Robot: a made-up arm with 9 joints. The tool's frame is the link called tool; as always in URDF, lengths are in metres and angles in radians. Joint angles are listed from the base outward.
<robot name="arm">
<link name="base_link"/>
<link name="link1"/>
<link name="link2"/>
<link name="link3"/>
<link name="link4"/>
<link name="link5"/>
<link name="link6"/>
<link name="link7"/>
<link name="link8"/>
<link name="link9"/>
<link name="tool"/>
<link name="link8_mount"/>
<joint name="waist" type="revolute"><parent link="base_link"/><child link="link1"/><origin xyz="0.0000 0.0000 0.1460" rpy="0.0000 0.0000 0.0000"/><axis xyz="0 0 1"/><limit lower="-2.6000" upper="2.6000"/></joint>
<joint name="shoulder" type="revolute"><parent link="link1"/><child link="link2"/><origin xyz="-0.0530 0.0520 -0.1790" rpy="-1.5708 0.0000 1.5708"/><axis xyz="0 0 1"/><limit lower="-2.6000" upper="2.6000"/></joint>
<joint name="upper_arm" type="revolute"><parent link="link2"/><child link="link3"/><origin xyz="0.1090 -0.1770 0.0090" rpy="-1.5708 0.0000 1.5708"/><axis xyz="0 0 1"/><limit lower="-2.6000" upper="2.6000"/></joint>
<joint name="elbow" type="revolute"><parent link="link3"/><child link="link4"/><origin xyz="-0.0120 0.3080 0.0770" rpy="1.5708 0.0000 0.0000"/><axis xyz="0 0 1"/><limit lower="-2.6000" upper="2.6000"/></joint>
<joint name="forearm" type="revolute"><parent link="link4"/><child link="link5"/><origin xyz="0.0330 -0.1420 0.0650" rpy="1.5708 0.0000 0.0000"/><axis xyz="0 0 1"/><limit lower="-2.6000" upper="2.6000"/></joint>
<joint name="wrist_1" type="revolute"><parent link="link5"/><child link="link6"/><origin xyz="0.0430 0.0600 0.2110" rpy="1.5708 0.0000 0.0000"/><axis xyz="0 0 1"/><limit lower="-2.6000" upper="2.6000"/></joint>
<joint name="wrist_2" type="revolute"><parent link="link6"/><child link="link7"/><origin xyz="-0.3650 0.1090 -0.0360" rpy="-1.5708 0.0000 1.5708"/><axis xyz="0 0 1"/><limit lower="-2.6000" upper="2.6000"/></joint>
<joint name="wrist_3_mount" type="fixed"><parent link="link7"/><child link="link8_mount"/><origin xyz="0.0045 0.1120 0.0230" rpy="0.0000 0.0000 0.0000"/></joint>
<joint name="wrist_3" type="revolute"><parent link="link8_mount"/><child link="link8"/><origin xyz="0.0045 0.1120 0.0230" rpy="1.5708 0.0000 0.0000"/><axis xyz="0 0 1"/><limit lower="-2.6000" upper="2.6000"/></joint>
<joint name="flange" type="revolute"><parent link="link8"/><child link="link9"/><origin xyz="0.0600 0.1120 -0.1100" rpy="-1.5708 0.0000 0.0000"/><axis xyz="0 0 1"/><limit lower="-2.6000" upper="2.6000"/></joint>
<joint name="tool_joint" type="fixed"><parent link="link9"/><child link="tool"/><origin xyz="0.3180 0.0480 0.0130" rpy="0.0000 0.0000 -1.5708"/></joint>
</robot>
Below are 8 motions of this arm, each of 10 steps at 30 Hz.
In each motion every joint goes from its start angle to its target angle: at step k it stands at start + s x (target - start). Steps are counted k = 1, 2, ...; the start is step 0. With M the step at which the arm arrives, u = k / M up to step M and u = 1 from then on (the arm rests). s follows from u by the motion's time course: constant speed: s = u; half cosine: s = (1 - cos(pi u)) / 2; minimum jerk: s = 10 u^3 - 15 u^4 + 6 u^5.
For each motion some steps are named. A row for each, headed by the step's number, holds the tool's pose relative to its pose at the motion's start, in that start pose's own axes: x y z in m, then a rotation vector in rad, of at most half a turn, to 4 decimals.
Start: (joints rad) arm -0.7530 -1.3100 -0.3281 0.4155 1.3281 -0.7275 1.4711 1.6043 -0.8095
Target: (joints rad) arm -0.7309 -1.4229 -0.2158 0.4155 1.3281 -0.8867 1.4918 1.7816 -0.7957
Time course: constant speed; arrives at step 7
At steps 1, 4, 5, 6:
1: 0.0074 0.0041 -0.0145 -0.0003 0.0046 -0.0153
4: 0.0304 0.0125 -0.0572 0.0027 0.0159 -0.0603
5: 0.0382 0.0141 -0.0711 0.0050 0.0187 -0.0748
6: 0.0460 0.0151 -0.0847 0.0079 0.0211 -0.0891

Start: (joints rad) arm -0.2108 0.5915 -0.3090 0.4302 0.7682 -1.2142 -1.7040 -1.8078 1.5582
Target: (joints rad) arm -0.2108 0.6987 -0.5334 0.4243 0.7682 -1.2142 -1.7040 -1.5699 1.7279
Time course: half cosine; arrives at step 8
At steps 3, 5, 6, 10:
3: 0.0099 0.0378 -0.0240 -0.0528 -0.0474 0.0032
5: 0.0220 0.0806 -0.0591 -0.1276 -0.0995 0.0148
6: 0.0270 0.0971 -0.0757 -0.1620 -0.1192 0.0223
10: 0.0314 0.1111 -0.0914 -0.1944 -0.1357 0.0305

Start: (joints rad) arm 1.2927 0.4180 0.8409 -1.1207 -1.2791 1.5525 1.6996 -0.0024 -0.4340
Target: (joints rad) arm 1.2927 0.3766 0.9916 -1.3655 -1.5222 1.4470 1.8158 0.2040 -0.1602
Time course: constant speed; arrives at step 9
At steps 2, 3, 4, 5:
2: -0.0410 -0.0411 -0.0192 -0.0052 -0.0124 0.1594
3: -0.0590 -0.0634 -0.0288 -0.0105 -0.0162 0.2381
4: -0.0752 -0.0866 -0.0382 -0.0175 -0.0184 0.3161
5: -0.0895 -0.1107 -0.0473 -0.0262 -0.0188 0.3931

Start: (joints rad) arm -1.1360 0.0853 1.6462 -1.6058 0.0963 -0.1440 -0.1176 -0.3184 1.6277
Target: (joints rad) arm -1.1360 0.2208 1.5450 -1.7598 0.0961 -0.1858 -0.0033 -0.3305 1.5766
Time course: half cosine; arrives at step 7
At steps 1, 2, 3, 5, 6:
1: -0.0059 -0.0052 0.0050 0.0064 -0.0054 0.0020
2: -0.0226 -0.0199 0.0184 0.0241 -0.0206 0.0072
3: -0.0466 -0.0419 0.0362 0.0493 -0.0426 0.0140
5: -0.0969 -0.0903 0.0677 0.1008 -0.0886 0.0253
6: -0.1132 -0.1066 0.0762 0.1172 -0.1036 0.0281

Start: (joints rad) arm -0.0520 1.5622 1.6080 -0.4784 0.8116 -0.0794 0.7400 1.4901 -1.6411
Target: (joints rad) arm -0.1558 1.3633 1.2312 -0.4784 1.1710 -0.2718 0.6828 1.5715 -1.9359
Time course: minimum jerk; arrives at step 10
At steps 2, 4, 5, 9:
2: 0.0043 0.0149 0.0274 0.0107 0.0376 -0.0452
4: 0.0369 0.0710 0.1473 0.0407 0.2111 -0.2437
5: 0.0711 0.1003 0.2268 0.0438 0.3369 -0.3786
9: 0.1936 0.1413 0.4093 -0.0260 0.6824 -0.7152

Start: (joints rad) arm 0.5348 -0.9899 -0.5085 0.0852 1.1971 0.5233 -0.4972 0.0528 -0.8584
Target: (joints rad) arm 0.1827 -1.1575 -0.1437 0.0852 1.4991 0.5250 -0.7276 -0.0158 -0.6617
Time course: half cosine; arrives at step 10
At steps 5, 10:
5: 0.0036 -0.1948 0.0841 0.1054 0.0589 0.1472
10: 0.0490 -0.4015 0.1284 0.2123 0.1119 0.2964

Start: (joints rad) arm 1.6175 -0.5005 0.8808 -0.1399 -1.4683 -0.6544 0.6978 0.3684 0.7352
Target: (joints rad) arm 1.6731 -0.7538 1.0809 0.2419 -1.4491 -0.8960 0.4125 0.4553 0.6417
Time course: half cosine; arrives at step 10
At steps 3, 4, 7, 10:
3: 0.0559 0.0302 -0.0752 -0.0636 0.0474 -0.0740
4: 0.0918 0.0468 -0.1328 -0.1097 0.0794 -0.1234
7: 0.1887 0.0752 -0.3530 -0.2751 0.1807 -0.2747
10: 0.2188 0.0745 -0.4693 -0.3596 0.2262 -0.3382

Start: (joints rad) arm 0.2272 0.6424 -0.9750 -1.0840 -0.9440 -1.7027 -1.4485 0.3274 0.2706
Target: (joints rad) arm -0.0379 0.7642 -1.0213 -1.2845 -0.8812 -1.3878 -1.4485 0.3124 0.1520
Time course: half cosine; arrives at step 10
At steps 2, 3, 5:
2: 0.0321 0.0349 -0.0057 -0.0290 0.0378 -0.0199
3: 0.0704 0.0753 -0.0156 -0.0632 0.0808 -0.0448
5: 0.1767 0.1807 -0.0588 -0.1568 0.1909 -0.1200

